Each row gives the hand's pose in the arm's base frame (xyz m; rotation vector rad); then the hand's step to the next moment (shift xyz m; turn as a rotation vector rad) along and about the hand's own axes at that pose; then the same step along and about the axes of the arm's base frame.
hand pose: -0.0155 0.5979 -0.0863 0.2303 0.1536 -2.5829
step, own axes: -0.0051 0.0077 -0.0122 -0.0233 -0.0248 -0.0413
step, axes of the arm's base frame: 0.0099 -0.0021 -0.0114 0.0121 0.0392 -0.0343
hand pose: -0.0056 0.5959 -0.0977 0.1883 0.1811 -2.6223
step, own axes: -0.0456 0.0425 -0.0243 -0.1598 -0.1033 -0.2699
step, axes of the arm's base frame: 0.0628 -0.0112 -0.0202 0.1144 0.2090 -0.2286
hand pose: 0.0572 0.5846 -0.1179 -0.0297 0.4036 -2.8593
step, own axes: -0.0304 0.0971 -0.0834 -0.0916 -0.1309 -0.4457
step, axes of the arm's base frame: 0.0487 -0.0601 -0.1064 0.0319 0.2649 -0.3911
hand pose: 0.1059 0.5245 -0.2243 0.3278 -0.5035 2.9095
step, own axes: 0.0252 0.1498 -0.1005 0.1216 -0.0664 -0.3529
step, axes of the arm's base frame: -0.0734 -0.1008 -0.1328 -0.1689 0.2003 -0.2740
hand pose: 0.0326 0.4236 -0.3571 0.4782 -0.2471 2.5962
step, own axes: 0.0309 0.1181 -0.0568 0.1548 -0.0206 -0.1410
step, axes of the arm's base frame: -0.0999 -0.0744 -0.0510 -0.1576 0.1205 -0.0700
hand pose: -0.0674 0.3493 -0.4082 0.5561 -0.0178 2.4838
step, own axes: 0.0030 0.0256 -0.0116 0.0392 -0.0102 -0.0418
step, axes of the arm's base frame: -0.0208 -0.0180 -0.0066 -0.0395 0.0355 -0.0238
